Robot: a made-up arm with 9 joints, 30 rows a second.
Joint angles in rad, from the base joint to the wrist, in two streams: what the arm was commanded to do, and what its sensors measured. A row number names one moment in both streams.
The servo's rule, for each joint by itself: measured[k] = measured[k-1] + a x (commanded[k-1-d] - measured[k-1]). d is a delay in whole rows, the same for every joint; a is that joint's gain. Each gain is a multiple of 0.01, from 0.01 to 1. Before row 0 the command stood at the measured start. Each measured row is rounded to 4 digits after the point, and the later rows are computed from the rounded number. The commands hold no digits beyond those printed.
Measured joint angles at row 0:
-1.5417 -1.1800 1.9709 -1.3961 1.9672 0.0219 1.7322 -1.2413 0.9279
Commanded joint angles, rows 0 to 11:
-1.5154 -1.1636 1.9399 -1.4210 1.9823 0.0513 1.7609 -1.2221 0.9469
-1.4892 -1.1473 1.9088 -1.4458 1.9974 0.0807 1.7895 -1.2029 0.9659
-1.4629 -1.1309 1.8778 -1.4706 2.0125 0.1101 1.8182 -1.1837 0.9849
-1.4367 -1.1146 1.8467 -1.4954 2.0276 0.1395 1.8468 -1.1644 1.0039
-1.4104 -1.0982 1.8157 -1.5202 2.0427 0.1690 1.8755 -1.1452 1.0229
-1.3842 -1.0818 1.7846 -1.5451 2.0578 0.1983 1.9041 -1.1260 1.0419
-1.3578 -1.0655 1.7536 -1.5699 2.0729 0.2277 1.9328 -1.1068 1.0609
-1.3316 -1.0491 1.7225 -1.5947 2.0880 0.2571 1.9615 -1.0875 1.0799
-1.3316 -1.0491 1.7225 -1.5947 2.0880 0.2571 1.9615 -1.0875 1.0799
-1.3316 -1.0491 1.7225 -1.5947 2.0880 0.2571 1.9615 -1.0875 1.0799
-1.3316 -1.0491 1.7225 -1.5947 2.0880 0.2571 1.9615 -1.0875 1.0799
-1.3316 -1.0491 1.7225 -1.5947 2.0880 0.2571 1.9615 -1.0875 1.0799
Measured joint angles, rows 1 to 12:
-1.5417 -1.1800 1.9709 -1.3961 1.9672 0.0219 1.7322 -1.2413 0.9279
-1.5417 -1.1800 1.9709 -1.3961 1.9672 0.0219 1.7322 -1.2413 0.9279
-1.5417 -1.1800 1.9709 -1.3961 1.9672 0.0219 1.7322 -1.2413 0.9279
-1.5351 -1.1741 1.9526 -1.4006 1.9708 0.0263 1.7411 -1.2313 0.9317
-1.5236 -1.1645 1.9268 -1.4087 1.9772 0.0345 1.7561 -1.2165 0.9385
-1.5084 -1.1524 1.8979 -1.4198 1.9857 0.0458 1.7754 -1.1994 0.9478
-1.4905 -1.1388 1.8677 -1.4334 1.9958 0.0599 1.7975 -1.1812 0.9590
-1.4705 -1.1242 1.8370 -1.4490 2.0071 0.0763 1.8217 -1.1625 0.9718
-1.4489 -1.1089 1.8061 -1.4663 2.0193 0.0946 1.8472 -1.1435 0.9858
-1.4261 -1.0933 1.7751 -1.4849 2.0322 0.1146 1.8737 -1.1244 1.0008
-1.4025 -1.0774 1.7441 -1.5047 2.0456 0.1360 1.9009 -1.1052 1.0166
-1.3848 -1.0672 1.7314 -1.5209 2.0558 0.1542 1.9197 -1.0960 1.0293
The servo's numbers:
d 3
a 0.25 0.36 0.59 0.18 0.24 0.15 0.31 0.52 0.20

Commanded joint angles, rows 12 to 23:
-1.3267 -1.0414 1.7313 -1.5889 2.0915 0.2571 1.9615 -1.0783 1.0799
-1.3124 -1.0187 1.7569 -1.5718 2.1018 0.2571 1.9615 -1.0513 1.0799
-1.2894 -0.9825 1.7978 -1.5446 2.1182 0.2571 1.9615 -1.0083 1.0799
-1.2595 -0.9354 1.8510 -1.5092 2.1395 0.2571 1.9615 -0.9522 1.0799
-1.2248 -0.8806 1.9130 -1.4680 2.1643 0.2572 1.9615 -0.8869 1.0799
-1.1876 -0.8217 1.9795 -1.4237 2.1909 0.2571 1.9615 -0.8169 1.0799
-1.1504 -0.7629 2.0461 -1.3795 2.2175 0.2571 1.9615 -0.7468 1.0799
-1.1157 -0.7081 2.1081 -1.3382 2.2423 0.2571 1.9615 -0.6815 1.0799
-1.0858 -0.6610 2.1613 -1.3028 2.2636 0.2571 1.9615 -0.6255 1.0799
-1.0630 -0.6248 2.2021 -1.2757 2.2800 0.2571 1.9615 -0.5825 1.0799
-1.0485 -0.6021 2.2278 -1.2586 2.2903 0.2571 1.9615 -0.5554 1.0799
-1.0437 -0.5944 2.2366 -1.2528 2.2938 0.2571 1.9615 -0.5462 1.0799
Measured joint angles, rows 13 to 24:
-1.3715 -1.0607 1.7261 -1.5342 2.0635 0.1696 1.9327 -1.0916 1.0394
-1.3615 -1.0565 1.7240 -1.5451 2.0694 0.1827 1.9416 -1.0895 1.0475
-1.3540 -1.0538 1.7231 -1.5540 2.0739 0.1939 1.9478 -1.0885 1.0540
-1.3472 -1.0493 1.7279 -1.5603 2.0781 0.2034 1.9520 -1.0832 1.0592
-1.3385 -1.0383 1.7450 -1.5624 2.0838 0.2115 1.9549 -1.0666 1.0633
-1.3262 -1.0182 1.7762 -1.5592 2.0921 0.2183 1.9569 -1.0363 1.0666
-1.3095 -0.9884 1.8203 -1.5502 2.1035 0.2241 1.9583 -0.9926 1.0693
-1.2883 -0.9496 1.8750 -1.5354 2.1181 0.2291 1.9593 -0.9376 1.0714
-1.2631 -0.9036 1.9367 -1.5153 2.1356 0.2333 1.9600 -0.8748 1.0731
-1.2349 -0.8529 2.0012 -1.4909 2.1553 0.2369 1.9605 -0.8082 1.0745
-1.2051 -0.8008 2.0643 -1.4634 2.1762 0.2399 1.9608 -0.7423 1.0756
-1.1753 -0.7505 2.1215 -1.4345 2.1972 0.2425 1.9610 -0.6816 1.0765

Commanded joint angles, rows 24 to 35:
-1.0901 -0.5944 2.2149 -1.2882 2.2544 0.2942 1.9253 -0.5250 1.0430
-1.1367 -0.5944 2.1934 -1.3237 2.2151 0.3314 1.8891 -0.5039 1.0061
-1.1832 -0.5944 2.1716 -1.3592 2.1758 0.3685 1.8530 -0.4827 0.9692
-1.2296 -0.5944 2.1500 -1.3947 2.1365 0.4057 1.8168 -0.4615 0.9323
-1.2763 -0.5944 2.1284 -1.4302 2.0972 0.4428 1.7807 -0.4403 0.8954
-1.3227 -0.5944 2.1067 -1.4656 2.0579 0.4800 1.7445 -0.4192 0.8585
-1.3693 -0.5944 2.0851 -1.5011 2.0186 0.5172 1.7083 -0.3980 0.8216
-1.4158 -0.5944 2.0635 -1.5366 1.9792 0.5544 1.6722 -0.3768 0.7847
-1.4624 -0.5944 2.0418 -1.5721 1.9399 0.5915 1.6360 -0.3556 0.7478
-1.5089 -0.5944 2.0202 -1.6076 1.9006 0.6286 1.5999 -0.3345 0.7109
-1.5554 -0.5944 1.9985 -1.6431 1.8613 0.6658 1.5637 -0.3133 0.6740
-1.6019 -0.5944 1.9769 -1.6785 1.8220 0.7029 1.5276 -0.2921 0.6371
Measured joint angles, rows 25 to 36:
-1.1472 -0.7052 2.1691 -1.4059 2.2171 0.2447 1.9612 -0.6301 1.0772
-1.1225 -0.6681 2.2037 -1.3794 2.2347 0.2466 1.9613 -0.5913 1.0777
-1.1028 -0.6416 2.2231 -1.3566 2.2489 0.2482 1.9614 -0.5678 1.0781
-1.0996 -0.6246 2.2183 -1.3443 2.2502 0.2551 1.9502 -0.5455 1.0711
-1.1089 -0.6137 2.2036 -1.3406 2.2418 0.2665 1.9313 -0.5239 1.0581
-1.1275 -0.6068 2.1847 -1.3439 2.2260 0.2818 1.9070 -0.5025 1.0403
-1.1530 -0.6023 2.1642 -1.3530 2.2045 0.3004 1.8790 -0.4812 1.0187
-1.1838 -0.5995 2.1431 -1.3669 2.1787 0.3218 1.8485 -0.4599 0.9940
-1.2185 -0.5977 2.1216 -1.3847 2.1497 0.3455 1.8163 -0.4387 0.9669
-1.2562 -0.5965 2.1001 -1.4057 2.1182 0.3713 1.7828 -0.4175 0.9378
-1.2961 -0.5957 2.0785 -1.4293 2.0848 0.3988 1.7485 -0.3963 0.9072
-1.3377 -0.5952 2.0568 -1.4550 2.0500 0.4277 1.7136 -0.3751 0.8753

